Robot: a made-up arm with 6 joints. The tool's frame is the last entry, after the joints. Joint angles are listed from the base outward.
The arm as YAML. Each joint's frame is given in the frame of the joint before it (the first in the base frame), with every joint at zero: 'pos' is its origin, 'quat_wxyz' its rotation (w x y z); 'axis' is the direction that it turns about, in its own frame. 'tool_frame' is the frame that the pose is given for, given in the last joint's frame.
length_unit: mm
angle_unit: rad
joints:
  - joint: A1
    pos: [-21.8, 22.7, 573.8]
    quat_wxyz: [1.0, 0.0, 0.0, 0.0]
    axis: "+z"
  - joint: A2
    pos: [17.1, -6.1, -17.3]
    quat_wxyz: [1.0, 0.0, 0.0, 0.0]
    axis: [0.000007, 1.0, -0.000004]
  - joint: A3
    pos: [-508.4, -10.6, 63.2]
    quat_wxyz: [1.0, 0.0, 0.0, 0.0]
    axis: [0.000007, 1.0, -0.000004]
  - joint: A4
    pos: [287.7, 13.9, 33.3]
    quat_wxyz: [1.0, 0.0, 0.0, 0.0]
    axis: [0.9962, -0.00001, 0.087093]
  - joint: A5
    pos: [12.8, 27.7, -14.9]
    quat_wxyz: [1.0, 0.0, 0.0, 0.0]
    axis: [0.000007, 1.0, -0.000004]
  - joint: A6
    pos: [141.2, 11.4, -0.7]
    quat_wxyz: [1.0, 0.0, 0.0, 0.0]
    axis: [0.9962, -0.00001, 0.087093]
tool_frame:
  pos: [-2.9, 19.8, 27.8]
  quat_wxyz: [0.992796, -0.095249, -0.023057, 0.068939]
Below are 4 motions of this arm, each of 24 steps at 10 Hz.
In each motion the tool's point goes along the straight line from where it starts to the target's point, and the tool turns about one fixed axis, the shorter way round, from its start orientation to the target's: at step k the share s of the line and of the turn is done. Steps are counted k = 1, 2, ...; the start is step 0. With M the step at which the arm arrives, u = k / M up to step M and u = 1 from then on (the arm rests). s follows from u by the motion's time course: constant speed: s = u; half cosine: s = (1 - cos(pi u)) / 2; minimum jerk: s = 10 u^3 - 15 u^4 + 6 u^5.
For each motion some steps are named. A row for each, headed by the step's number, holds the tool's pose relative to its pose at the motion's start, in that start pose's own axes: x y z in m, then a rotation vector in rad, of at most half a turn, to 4 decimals.
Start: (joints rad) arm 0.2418 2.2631 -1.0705 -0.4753 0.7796 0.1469
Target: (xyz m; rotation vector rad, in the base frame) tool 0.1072 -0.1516 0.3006 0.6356 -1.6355 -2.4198
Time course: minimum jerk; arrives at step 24
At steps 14, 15, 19, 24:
14: 0.2245 -0.0088 -0.2208 -1.0405 0.2427 0.6618
15: 0.2490 -0.0098 -0.2449 -1.1543 0.2693 0.7342
19: 0.3214 -0.0127 -0.3162 -1.4898 0.3476 0.9476
24: 0.3435 -0.0135 -0.3380 -1.5926 0.3715 1.0130

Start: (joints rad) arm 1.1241 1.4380 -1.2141 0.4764 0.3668 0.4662
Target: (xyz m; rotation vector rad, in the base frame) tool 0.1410 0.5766 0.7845 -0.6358 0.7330 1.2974
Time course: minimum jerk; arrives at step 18
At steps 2, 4, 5, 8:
2: 0.0023 -0.0014 -0.0011 -0.0096 0.0056 -0.0030
4: 0.0150 -0.0091 -0.0072 -0.0636 0.0369 -0.0201
5: 0.0264 -0.0160 -0.0127 -0.1124 0.0651 -0.0355
8: 0.0777 -0.0472 -0.0373 -0.3303 0.1913 -0.1043

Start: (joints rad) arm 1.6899 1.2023 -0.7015 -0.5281 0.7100 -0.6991
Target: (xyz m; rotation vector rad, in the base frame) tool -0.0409 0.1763 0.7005 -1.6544 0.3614 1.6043
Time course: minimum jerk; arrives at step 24
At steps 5, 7, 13, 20, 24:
5: 0.0032 0.0053 -0.0009 0.0350 -0.0044 0.0075
7: 0.0076 0.0125 -0.0021 0.0827 -0.0103 0.0176
13: 0.0289 0.0474 -0.0078 0.3137 -0.0390 0.0669
20: 0.0482 0.0791 -0.0130 0.5237 -0.0651 0.1117
24: 0.0500 0.0820 -0.0135 0.5430 -0.0675 0.1158

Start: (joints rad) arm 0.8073 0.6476 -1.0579 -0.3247 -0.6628 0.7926
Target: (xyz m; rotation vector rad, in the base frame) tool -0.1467 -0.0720 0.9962 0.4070 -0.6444 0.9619
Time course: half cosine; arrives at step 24
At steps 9, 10, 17, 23, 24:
9: -0.0641 0.0160 0.0061 -0.0236 0.1059 -0.0956
10: -0.0770 0.0192 0.0073 -0.0284 0.1271 -0.1147
17: -0.1671 0.0417 0.0159 -0.0616 0.2759 -0.2490
23: -0.2068 0.0516 0.0197 -0.0762 0.3415 -0.3083
24: -0.2077 0.0518 0.0198 -0.0765 0.3430 -0.3096

